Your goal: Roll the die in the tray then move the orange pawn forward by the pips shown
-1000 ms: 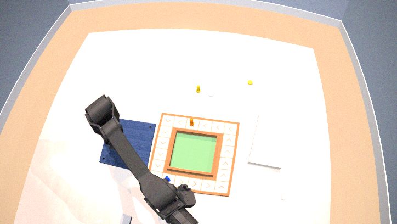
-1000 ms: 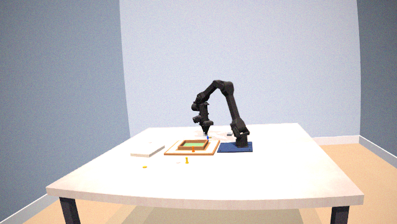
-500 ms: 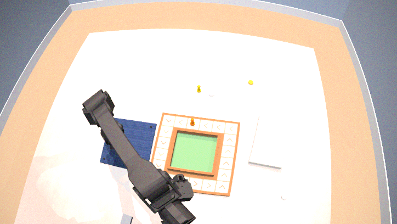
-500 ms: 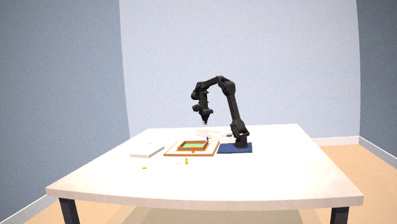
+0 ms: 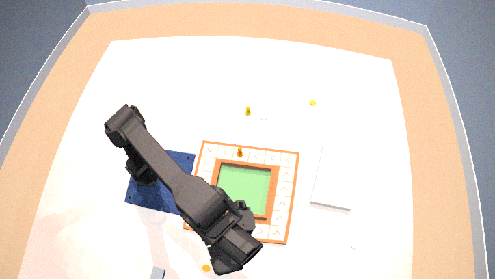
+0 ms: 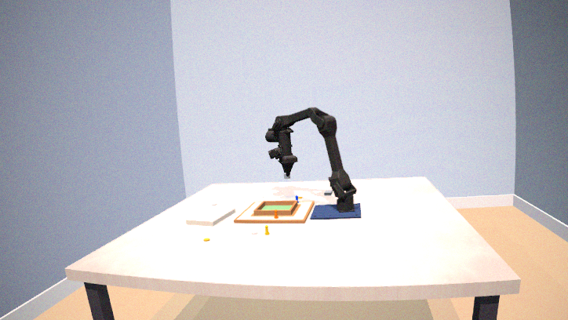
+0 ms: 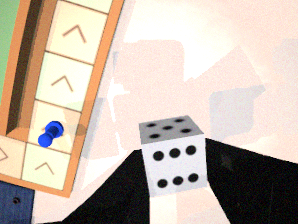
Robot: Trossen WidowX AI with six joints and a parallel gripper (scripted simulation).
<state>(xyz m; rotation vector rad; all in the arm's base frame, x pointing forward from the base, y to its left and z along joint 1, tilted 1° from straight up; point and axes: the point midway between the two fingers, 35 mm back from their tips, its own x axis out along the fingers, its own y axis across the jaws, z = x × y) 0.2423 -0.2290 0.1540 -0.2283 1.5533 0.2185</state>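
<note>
Now: the orange pawn 40 mm ahead of my gripper tip, 300 mm to the left of it and 100 mm below it. Round my gripper tip: green tray 50 mm ahead, 190 mm to the left, 120 mm below; blue pawn 40 mm behind, 80 mm to the left, 100 mm below; white die right at my gripper tip.
</note>
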